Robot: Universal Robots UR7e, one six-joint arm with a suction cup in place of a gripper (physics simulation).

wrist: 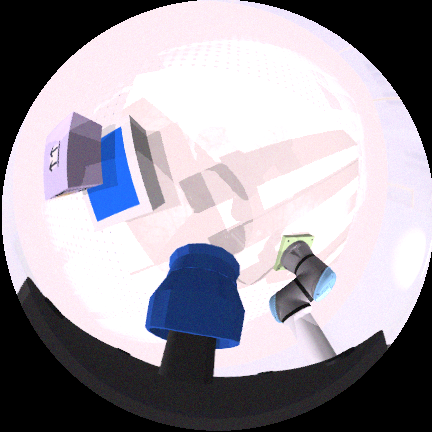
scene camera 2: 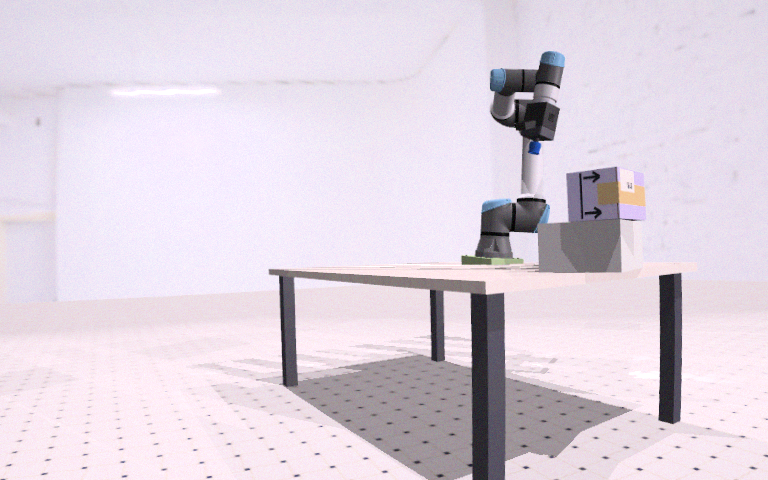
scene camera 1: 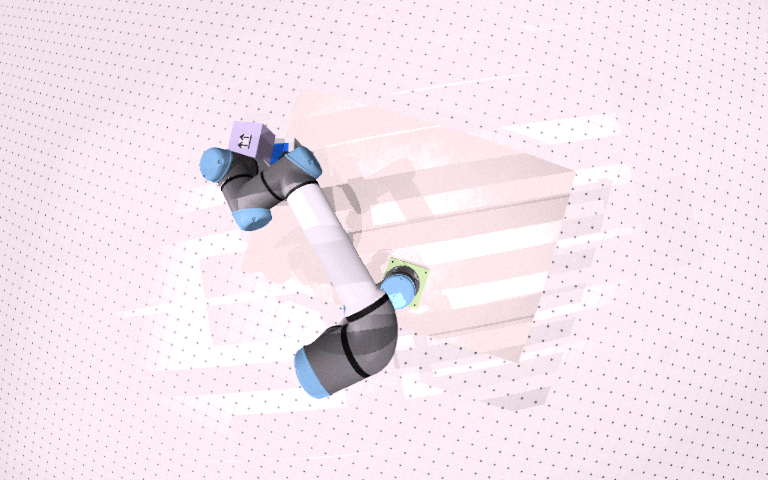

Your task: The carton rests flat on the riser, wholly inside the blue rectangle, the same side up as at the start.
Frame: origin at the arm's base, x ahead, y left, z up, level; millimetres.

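Seen in the pictures: hand at its tool point: [wrist: 203, 271] [scene camera 2: 533, 153]; arm's base at its link origin: [wrist: 294, 254] [scene camera 2: 493, 257].
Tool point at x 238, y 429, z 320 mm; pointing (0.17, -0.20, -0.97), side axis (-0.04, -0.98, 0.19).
Pixels of each thing's middle, then the offset from my tool point to it. Level surfaces: height alone.
- lilac carton at the middle of its body: [scene camera 2: 606, 197] [wrist: 69, 158] [scene camera 1: 251, 146] dx +113, dy +317, dz -171 mm
- grey riser at the middle of its body: [scene camera 2: 592, 246] [wrist: 116, 175] [scene camera 1: 277, 170] dx +64, dy +239, dz -288 mm
- blue rectangle at the middle of its body: [wrist: 103, 174] [scene camera 1: 270, 166] dx +64, dy +239, dz -228 mm
- table at its surface level: dz -348 mm
The lilac carton [scene camera 1: 244, 138] [scene camera 2: 589, 195] [wrist: 84, 155] stands on the grey riser [scene camera 2: 577, 246] [wrist: 149, 170], arrows on its top face and one side, tape and a label on another side. It looks flat. It stands toward the riser's side away from the arm's base, covering part of the blue rectangle [scene camera 1: 279, 152] [wrist: 122, 182], and seems to reach past its far edge. Much blue shows beside it. My blue suction cup [scene camera 2: 534, 148] [wrist: 204, 262] is off, bears nothing and hangs in the air higher than the carton and to its side. The arm hides the cup in scene camera 1.
The table [scene camera 1: 481, 220] [scene camera 2: 396, 275] carries the riser near one edge. The arm's green base plate [scene camera 1: 423, 279] [scene camera 2: 471, 260] is fixed on the table, apart from the riser. The arm's wrist hangs over part of the riser area in scene camera 1.
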